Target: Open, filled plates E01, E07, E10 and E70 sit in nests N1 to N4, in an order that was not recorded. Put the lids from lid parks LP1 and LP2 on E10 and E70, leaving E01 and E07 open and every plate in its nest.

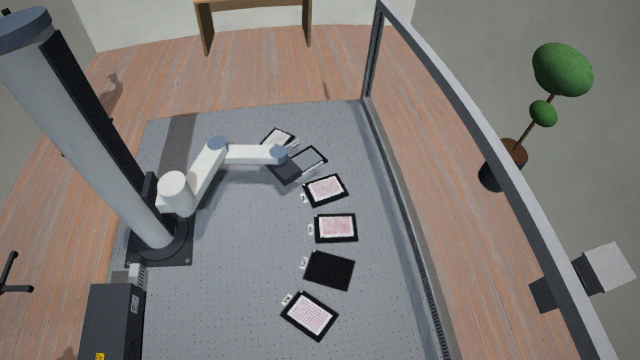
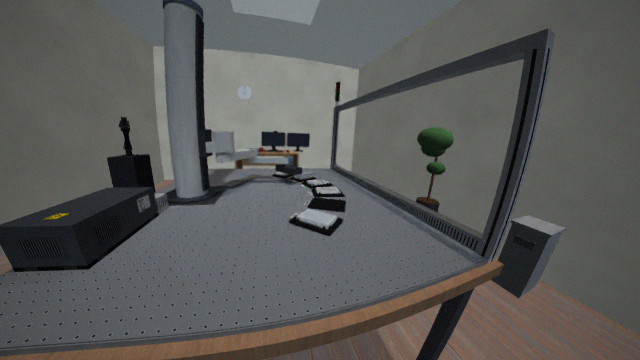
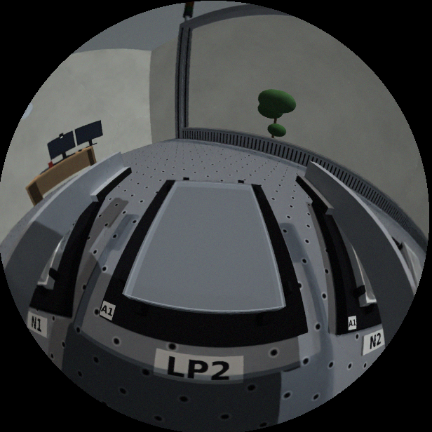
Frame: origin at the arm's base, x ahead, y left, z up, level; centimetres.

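Seen in the pictures: gripper, fingertip midpoint: (image 1: 310, 151) (image 2: 306, 171); arm's base, link origin: (image 1: 161, 234) (image 2: 193, 196).
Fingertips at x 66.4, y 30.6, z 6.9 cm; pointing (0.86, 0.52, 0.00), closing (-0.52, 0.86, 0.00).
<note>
Pixels of each thing's middle, then the offset from my fingertips to it. "*": a spot on its surface instead.
- lid park LP2, surface spot: (image 1: 319, 155) * dy +0.2, dx +4.2, dz -3.5 cm
- clear grey lid, body centre: (image 1: 305, 160) dy -1.3, dx -2.1, dz -4.2 cm
- Lid park LP1, body centre: (image 1: 329, 269) (image 2: 327, 203) dy -52.6, dx -0.1, dz -4.6 cm
- N1, body centre: (image 1: 275, 140) dy +11.9, dx -15.0, dz -3.7 cm
- N2, body centre: (image 1: 325, 188) (image 2: 317, 182) dy -17.7, dx +4.0, dz -3.7 cm
- N3, body centre: (image 1: 336, 226) (image 2: 327, 190) dy -35.8, dx +5.2, dz -3.7 cm
- N4, body centre: (image 1: 309, 314) (image 2: 316, 218) dy -68.3, dx -9.6, dz -3.7 cm
My gripper (image 1: 306, 158) (image 3: 213, 157) is open and empty, its fingers apart on either side of lid park LP2 (image 1: 320, 153) (image 3: 200, 326). A clear grey lid (image 1: 308, 160) (image 3: 205, 245) lies flat on LP2, below and between the fingers. Lid park LP1 (image 1: 329, 270) (image 2: 326, 204) is plain black, and no lid shows on it. Plates sit in N1 (image 1: 277, 137), N2 (image 1: 325, 189) (image 2: 318, 183), N3 (image 1: 336, 226) (image 2: 327, 191) and N4 (image 1: 310, 313) (image 2: 316, 218). Their plate numbers cannot be read, and whether the N3 plate has a lid cannot be told.
The nests and parks stand in an arc in front of the arm's column (image 1: 95, 135) (image 2: 183, 100). A framed screen (image 1: 430, 65) (image 2: 430, 77) runs along the far side of the perforated table. A dark control box (image 1: 111, 320) (image 2: 80, 225) stands beside the column's base.
</note>
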